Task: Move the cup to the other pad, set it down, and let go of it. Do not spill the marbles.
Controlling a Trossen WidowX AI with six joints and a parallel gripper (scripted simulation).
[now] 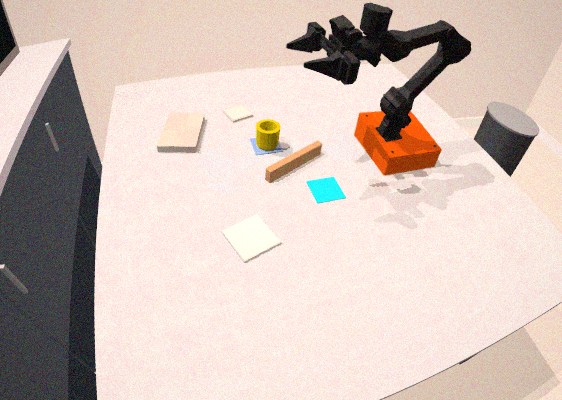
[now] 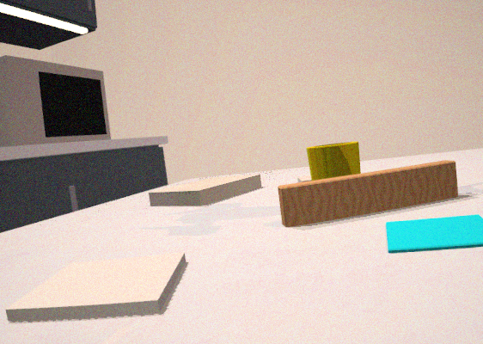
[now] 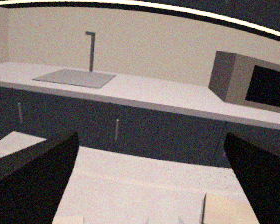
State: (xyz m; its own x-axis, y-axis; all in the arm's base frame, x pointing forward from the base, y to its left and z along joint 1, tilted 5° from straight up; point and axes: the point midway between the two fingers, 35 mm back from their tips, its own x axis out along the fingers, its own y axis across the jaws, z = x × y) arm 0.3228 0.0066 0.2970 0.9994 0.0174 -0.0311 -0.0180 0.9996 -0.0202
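The yellow cup is 330 mm below my gripper tip, 170 mm to the right of it and 30 mm behind it. The rest, counted from my gripper tip: light blue pad (380 mm below, 170 mm to the right, 20 mm behind); white tile (370 mm below, 140 mm to the left, 130 mm ahead); wooden bar (360 mm below, 60 mm to the right, 60 mm behind).
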